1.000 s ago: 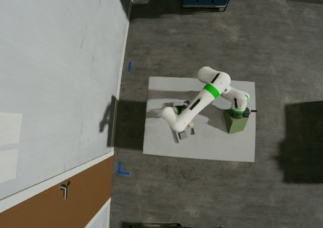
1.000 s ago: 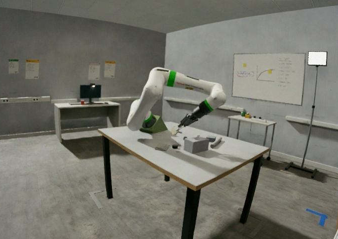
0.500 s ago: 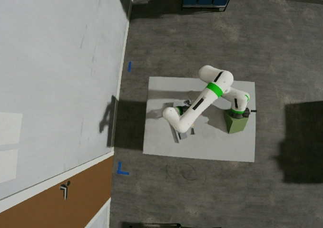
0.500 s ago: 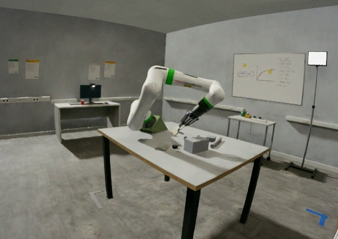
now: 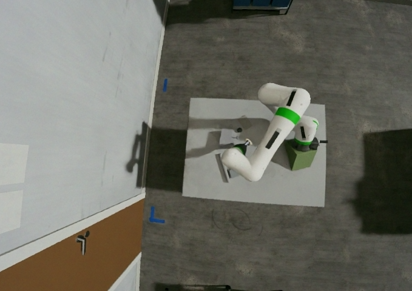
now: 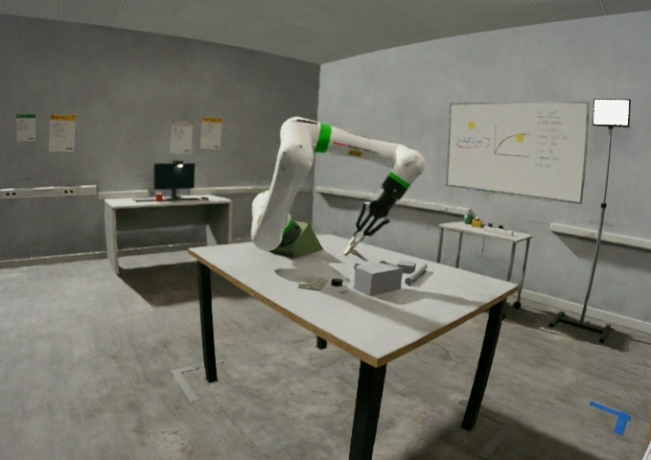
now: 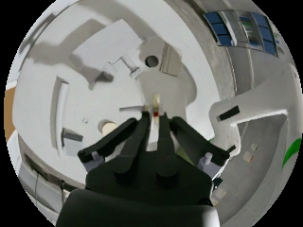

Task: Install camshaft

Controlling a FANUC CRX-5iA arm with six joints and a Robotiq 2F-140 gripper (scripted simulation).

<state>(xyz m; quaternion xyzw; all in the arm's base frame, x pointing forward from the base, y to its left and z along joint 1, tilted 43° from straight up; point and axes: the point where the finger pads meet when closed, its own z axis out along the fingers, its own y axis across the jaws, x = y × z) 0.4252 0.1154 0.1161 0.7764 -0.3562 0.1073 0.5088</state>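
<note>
The tan disc is 14 cm below my hand and 12 cm to the left of it. From my hand the other things lie so: flat grey piece: 20 cm to the right, 14 cm below, 1 cm behind; small grey block: 24 cm to the left, 13 cm below, 8 cm ahead; black disc: 14 cm below, 13 cm to the right, 4 cm ahead.
</note>
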